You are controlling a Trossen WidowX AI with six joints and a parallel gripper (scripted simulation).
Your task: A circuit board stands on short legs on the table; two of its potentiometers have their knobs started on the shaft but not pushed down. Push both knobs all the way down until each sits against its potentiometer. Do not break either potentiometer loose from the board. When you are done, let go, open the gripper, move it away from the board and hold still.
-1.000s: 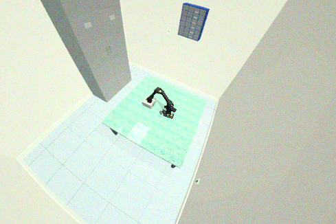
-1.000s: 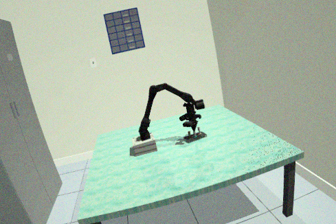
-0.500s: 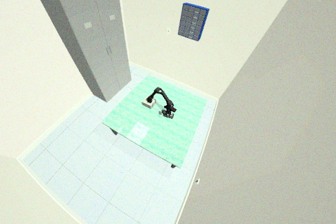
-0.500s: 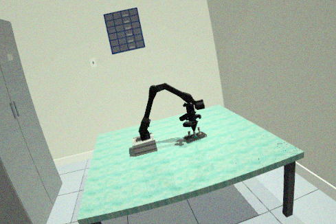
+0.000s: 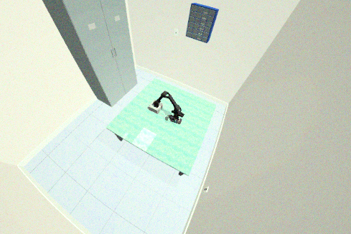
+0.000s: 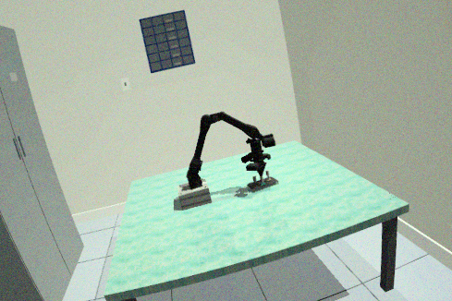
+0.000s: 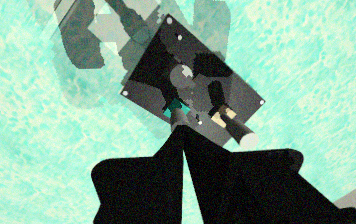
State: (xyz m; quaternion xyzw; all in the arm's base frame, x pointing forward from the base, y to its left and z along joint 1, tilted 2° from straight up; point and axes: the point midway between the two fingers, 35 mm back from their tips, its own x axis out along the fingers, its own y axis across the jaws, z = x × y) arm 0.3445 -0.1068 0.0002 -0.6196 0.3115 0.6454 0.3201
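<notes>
Right now my gripper tip is 20 mm above the grey round knob. The rest, counted from my gripper tip: teal potentiometer: 30 mm below.
</notes>
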